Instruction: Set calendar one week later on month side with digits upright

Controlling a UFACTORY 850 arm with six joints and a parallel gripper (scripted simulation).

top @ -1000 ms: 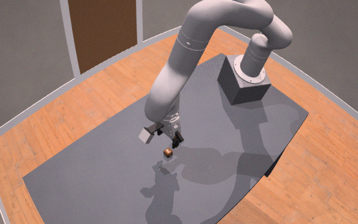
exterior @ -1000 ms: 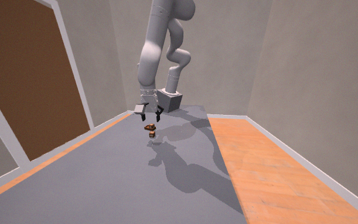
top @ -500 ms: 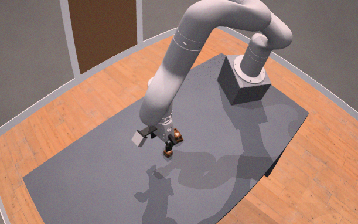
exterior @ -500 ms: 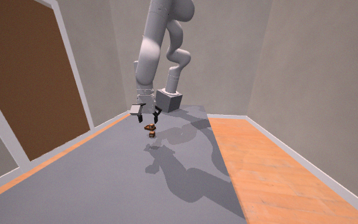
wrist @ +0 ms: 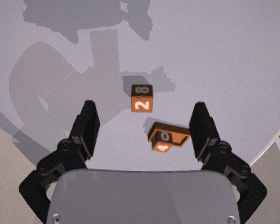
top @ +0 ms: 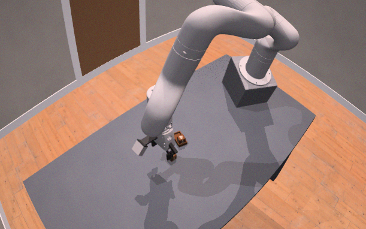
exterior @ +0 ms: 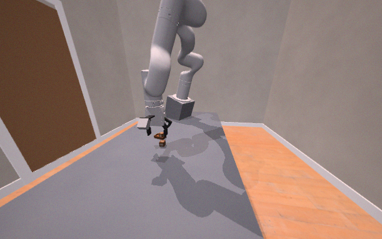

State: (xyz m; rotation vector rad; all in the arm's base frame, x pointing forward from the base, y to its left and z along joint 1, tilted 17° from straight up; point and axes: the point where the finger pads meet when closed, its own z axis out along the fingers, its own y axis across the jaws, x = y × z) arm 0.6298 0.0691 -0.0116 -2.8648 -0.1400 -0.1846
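Now: the number cube 5 cm behind my hand and 9 cm below it. From my hand the other things lie so: brown wooden calendar tray 14 cm behind, 7 cm to the right, 9 cm below.
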